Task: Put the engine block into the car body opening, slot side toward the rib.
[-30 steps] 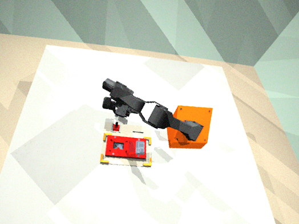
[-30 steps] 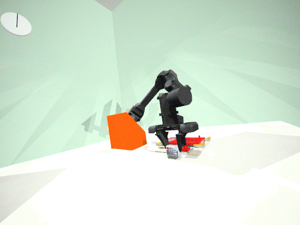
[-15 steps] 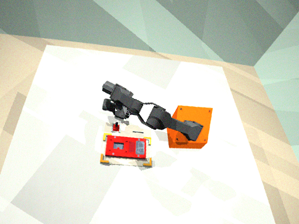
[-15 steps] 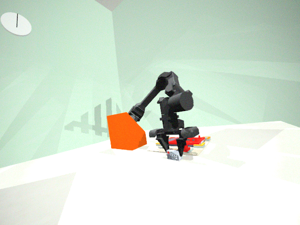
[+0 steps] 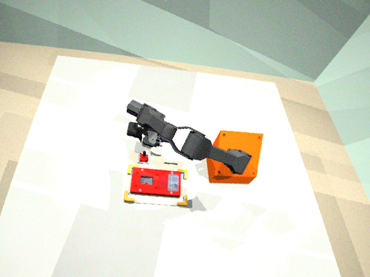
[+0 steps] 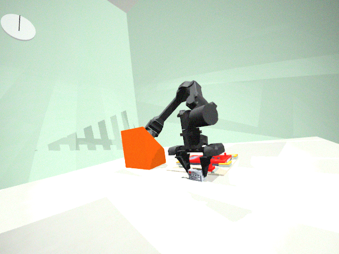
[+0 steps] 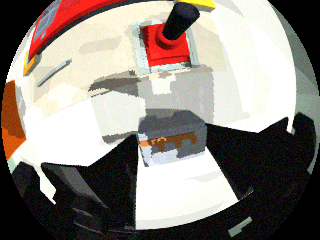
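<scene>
My gripper tip is now right at the engine block. From my gripper tip the other things lie so: black post (8 cm to the left, 2 cm above, 1 cm ahead).
</scene>
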